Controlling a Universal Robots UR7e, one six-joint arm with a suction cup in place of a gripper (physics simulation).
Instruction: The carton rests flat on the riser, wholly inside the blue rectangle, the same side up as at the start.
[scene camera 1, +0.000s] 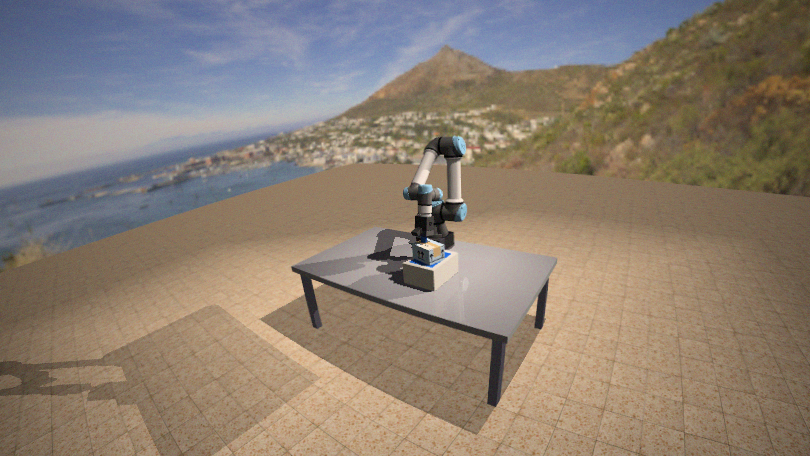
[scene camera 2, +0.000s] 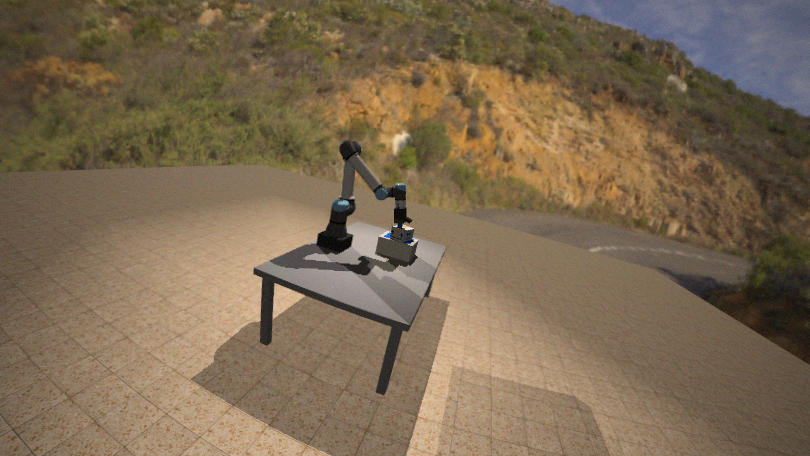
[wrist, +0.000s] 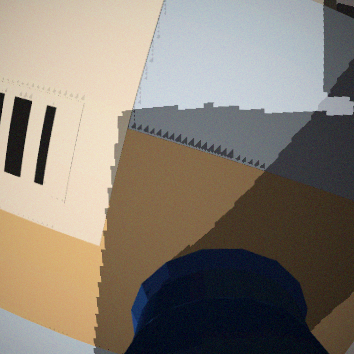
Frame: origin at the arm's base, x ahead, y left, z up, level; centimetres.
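Seen in the pictures: hand, tool point: (scene camera 1: 423, 243) (scene camera 2: 400, 229) (wrist: 208, 274); arm's base, link origin: (scene camera 1: 436, 234) (scene camera 2: 335, 233).
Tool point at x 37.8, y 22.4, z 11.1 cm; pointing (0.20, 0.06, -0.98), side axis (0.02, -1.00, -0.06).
Pixels of each thing's top centre, then the offset from my tool point to it. "spot": a spot on its surface instead. Level surfaces: height alone.
- carton, top centre: (wrist: 27, 229) (scene camera 1: 427, 243) (scene camera 2: 403, 227) dy +3.6, dx +0.8, dz +0.9 cm
- pale riser, top centre: (scene camera 1: 430, 257) (scene camera 2: 399, 238) dy +3.8, dx -0.6, dz -7.7 cm
- carton's top, surface spot: (wrist: 168, 197) spot: dy +1.0, dx +1.9, dz +0.9 cm
- grey table, surface height: dz -19.7 cm
The carton (scene camera 1: 428, 251) (scene camera 2: 402, 232) is a small brown box with a pale barcode label and grey-blue patches. It sits flat on the blue rectangle (scene camera 1: 435, 262) (scene camera 2: 386, 233) on top of the pale riser (scene camera 1: 430, 275) (scene camera 2: 394, 249). In the wrist view the carton's top (wrist: 168, 197) fills the frame. My suction cup (wrist: 221, 302) (scene camera 1: 419, 236) (scene camera 2: 400, 223) stands straight above the carton, at or just over its top face. The suction is off, so the carton is not held. Whether the cup still touches the top, I cannot tell.
The riser stands on a grey table (scene camera 1: 498, 294) (scene camera 2: 351, 283) on a tiled terrace. The arm's base (scene camera 2: 334, 241) is bolted at the table's far edge, close behind the riser.
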